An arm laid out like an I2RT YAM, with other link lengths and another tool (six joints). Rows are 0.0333 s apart.
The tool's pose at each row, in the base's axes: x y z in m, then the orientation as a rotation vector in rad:
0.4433 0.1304 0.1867 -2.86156 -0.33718 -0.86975
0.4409 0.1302 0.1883 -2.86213 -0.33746 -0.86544
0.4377 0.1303 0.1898 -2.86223 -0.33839 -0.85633
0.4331 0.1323 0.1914 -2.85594 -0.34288 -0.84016
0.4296 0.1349 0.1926 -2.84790 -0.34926 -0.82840
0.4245 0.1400 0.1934 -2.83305 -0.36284 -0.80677
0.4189 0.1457 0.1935 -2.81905 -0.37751 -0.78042
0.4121 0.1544 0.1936 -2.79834 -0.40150 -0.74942
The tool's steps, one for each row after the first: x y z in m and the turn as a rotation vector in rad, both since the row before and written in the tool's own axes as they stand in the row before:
-0.0011 -0.0005 -0.0026 0.00096 -0.00276 0.00024
-0.0017 -0.0010 -0.0029 0.00304 -0.00554 0.00048
-0.0025 -0.0032 -0.0034 0.01148 -0.00815 0.00015
-0.0017 -0.0035 -0.0023 0.01173 -0.00516 -0.00137
-0.0028 -0.0063 -0.0022 0.02170 -0.00971 -0.00384
-0.0035 -0.0070 -0.0015 0.02239 -0.01307 -0.00426
-0.0039 -0.0103 -0.0012 0.03040 -0.01495 -0.00918

